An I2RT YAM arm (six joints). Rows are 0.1 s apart.
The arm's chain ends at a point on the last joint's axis. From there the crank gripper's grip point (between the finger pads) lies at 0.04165 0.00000 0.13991 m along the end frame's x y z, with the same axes.
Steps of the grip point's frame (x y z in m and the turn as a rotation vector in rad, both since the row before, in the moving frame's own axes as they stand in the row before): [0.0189, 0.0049, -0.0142, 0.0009, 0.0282, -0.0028]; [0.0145, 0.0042, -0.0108, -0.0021, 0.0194, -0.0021]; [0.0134, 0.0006, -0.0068, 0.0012, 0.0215, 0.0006]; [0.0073, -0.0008, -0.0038, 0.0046, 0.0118, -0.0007]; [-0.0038, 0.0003, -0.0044, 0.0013, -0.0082, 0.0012]
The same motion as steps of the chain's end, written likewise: [0.0150, 0.0051, -0.0130, 0.0009, 0.0282, -0.0028]; [0.0118, 0.0040, -0.0100, -0.0021, 0.0194, -0.0021]; [0.0104, 0.0007, -0.0059, 0.0012, 0.0215, 0.0006]; [0.0057, -0.0001, -0.0033, 0.0046, 0.0118, -0.0007]; [-0.0027, 0.0004, -0.0047, 0.0013, -0.0082, 0.0012]
